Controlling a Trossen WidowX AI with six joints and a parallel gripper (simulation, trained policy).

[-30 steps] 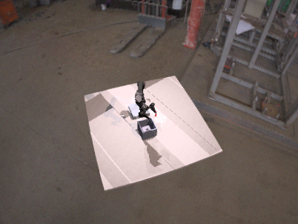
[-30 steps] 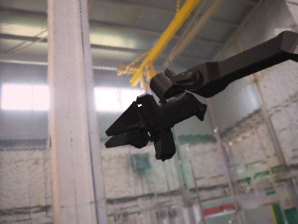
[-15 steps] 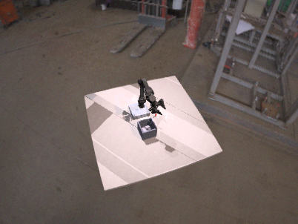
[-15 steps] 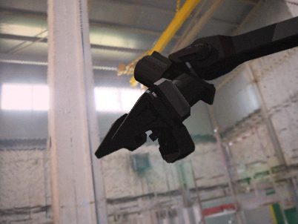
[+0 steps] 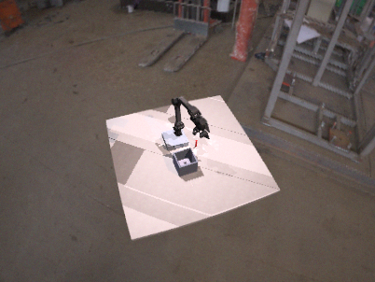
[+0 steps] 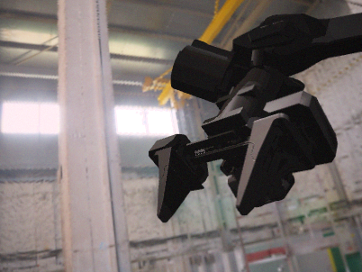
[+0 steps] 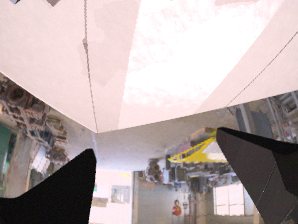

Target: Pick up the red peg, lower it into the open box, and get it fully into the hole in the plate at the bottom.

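Now: gripper tip 14 cm past the red peg, 3 cm to the left of it and 23 cm above it. The rest, counted from my gripper tip: pale plate: 2 cm ahead, 22 cm to the right, 23 cm below.
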